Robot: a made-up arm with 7 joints.
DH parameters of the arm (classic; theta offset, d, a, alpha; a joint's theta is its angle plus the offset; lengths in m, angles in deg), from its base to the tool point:
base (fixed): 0 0 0 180
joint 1: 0 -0.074 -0.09 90
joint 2: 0 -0.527 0.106 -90
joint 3: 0 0.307 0.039 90
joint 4: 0 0.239 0.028 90
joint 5: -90 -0.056 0.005 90
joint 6: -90 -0.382 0.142 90
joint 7: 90 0.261 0.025 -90
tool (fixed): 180 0.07 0 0
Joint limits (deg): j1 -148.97..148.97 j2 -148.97..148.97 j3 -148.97..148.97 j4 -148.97..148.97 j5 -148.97..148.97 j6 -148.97..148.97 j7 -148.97..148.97
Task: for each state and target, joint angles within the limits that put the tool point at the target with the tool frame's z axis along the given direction. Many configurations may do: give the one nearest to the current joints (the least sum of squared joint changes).
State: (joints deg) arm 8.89 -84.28 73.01 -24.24 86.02 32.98 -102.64
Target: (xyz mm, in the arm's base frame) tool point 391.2 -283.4 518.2 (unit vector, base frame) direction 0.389 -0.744 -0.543
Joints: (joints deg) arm 26.51 -89.39 70.33 7.37 111.99 8.04 -130.57
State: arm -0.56 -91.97 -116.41 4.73 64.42 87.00 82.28
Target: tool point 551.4 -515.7 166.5 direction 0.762 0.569 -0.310
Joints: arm 25.26 -125.99 -112.68 10.59 32.40 90.40 113.79
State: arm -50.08 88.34 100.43 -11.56 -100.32 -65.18 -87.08
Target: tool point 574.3 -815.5 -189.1 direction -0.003 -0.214 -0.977
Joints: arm -50.41 78.51 71.73 -8.01 -76.44 -53.07 -133.37
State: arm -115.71 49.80 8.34 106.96 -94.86 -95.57 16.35
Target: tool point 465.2 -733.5 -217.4 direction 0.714 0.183 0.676
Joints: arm -58.57 84.56 21.88 95.11 -81.87 -124.02 38.57
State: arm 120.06 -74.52 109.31 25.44 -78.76 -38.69 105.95
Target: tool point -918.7 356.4 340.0 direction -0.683 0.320 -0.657
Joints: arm 122.58 -94.83 57.63 10.57 -73.11 -51.35 89.17
